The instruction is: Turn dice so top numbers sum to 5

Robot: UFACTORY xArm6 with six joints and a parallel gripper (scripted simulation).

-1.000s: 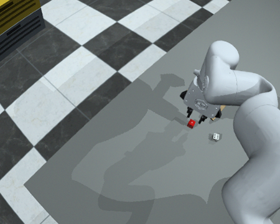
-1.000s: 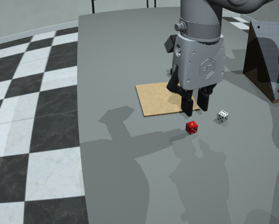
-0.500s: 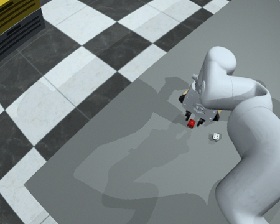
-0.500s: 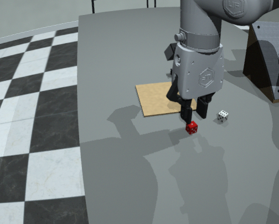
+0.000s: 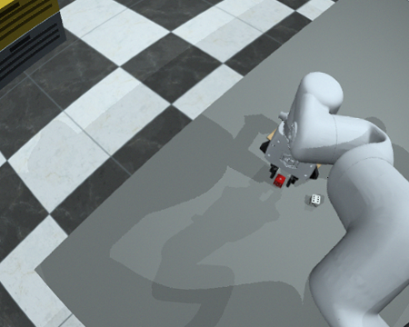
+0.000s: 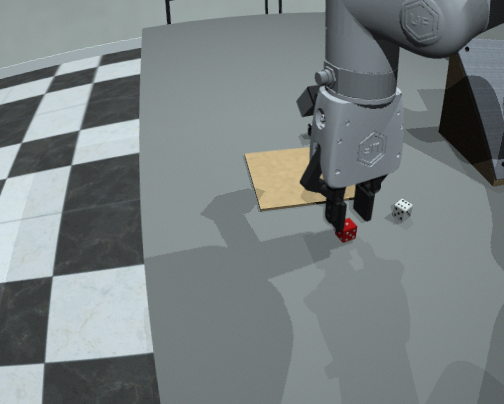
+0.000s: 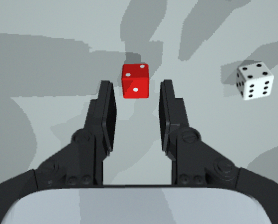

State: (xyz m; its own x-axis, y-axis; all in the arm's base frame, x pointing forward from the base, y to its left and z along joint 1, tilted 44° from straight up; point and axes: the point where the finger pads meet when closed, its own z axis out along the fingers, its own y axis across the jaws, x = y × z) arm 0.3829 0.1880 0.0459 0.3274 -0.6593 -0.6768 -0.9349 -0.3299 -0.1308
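My hand is 4 cm above the red die. The rest, counted from my hand: white die: 9 cm behind, 3 cm to the right, 4 cm below; then tan mat: 4 cm ahead, 14 cm to the right, 4 cm below; then black die: 1 cm behind, 25 cm to the right, 4 cm below.
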